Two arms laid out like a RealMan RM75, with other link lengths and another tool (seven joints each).
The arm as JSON. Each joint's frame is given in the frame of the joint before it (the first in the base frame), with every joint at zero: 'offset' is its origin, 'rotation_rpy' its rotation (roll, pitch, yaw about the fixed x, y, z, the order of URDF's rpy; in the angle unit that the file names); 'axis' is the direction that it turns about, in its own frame. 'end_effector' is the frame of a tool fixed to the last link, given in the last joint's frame.
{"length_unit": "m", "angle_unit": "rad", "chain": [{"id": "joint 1", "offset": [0.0, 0.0, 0.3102], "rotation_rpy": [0.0, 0.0, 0.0], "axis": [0.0, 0.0, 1.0]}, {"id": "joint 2", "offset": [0.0, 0.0, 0.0], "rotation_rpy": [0.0, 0.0, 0.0], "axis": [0.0, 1.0, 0.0]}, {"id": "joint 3", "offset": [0.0, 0.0, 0.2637], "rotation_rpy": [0.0, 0.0, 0.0], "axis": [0.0, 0.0, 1.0]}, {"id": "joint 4", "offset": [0.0, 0.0, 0.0], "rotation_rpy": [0.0, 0.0, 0.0], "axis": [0.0, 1.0, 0.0]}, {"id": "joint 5", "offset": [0.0, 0.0, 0.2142], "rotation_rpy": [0.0, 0.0, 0.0], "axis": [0.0, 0.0, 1.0]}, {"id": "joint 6", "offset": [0.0, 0.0, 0.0], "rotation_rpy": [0.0, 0.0, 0.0], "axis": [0.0, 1.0, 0.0]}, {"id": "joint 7", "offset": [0.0, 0.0, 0.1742], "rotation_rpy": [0.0, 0.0, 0.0], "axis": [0.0, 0.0, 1.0]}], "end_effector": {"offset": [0.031, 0.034, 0.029], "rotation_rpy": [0.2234, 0.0, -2.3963]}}
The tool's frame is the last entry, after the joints.
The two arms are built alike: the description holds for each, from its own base.
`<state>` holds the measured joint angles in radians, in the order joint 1, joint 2, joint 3, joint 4, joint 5, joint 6, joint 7, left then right.
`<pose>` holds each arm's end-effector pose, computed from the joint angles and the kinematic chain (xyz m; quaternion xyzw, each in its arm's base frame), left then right.
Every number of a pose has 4 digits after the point. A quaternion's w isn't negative.
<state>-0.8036 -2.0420 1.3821 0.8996 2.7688 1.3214 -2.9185 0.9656 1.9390 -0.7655 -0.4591 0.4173 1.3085 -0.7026</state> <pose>-0.2256 0.4362 -0.0216 0.1867 -0.9382 -0.0603 0.2851 0.2536 0.3955 0.0086 -0.7890 -0.6020 -0.1128 0.0489</pose>
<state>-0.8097 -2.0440 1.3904 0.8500 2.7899 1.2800 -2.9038 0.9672 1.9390 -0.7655 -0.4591 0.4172 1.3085 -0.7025</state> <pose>-0.2367 0.4365 -0.0260 0.1811 -0.9348 -0.0617 0.2992 0.2530 0.3959 0.0086 -0.7885 -0.6026 -0.1128 0.0489</pose>
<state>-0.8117 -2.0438 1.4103 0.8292 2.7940 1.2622 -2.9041 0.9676 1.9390 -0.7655 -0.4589 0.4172 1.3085 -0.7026</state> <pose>-0.2414 0.4353 -0.0294 0.1769 -0.9328 -0.0605 0.3081 0.2529 0.3960 0.0085 -0.7884 -0.6028 -0.1127 0.0489</pose>
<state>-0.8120 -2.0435 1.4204 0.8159 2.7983 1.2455 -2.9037 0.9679 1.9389 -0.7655 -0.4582 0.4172 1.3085 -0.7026</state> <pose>-0.2448 0.4355 -0.0309 0.1739 -0.9317 -0.0624 0.3128 0.2528 0.3959 0.0085 -0.7885 -0.6027 -0.1125 0.0487</pose>
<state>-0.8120 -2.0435 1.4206 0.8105 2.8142 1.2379 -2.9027 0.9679 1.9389 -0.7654 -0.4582 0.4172 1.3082 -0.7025</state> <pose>-0.2483 0.4365 -0.0297 0.1717 -0.9295 -0.0660 0.3196 0.2528 0.3960 0.0085 -0.7885 -0.6027 -0.1126 0.0489</pose>
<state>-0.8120 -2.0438 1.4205 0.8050 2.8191 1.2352 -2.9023 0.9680 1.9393 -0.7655 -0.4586 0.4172 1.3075 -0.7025</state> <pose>-0.2503 0.4362 -0.0297 0.1722 -0.9286 -0.0660 0.3221 0.2527 0.3962 0.0084 -0.7883 -0.6029 -0.1128 0.0491</pose>
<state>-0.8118 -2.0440 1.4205 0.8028 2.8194 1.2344 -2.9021 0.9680 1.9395 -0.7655 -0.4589 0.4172 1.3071 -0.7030</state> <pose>-0.2510 0.4359 -0.0300 0.1727 -0.9284 -0.0655 0.3225 0.2527 0.3963 0.0083 -0.7880 -0.6032 -0.1130 0.0492</pose>
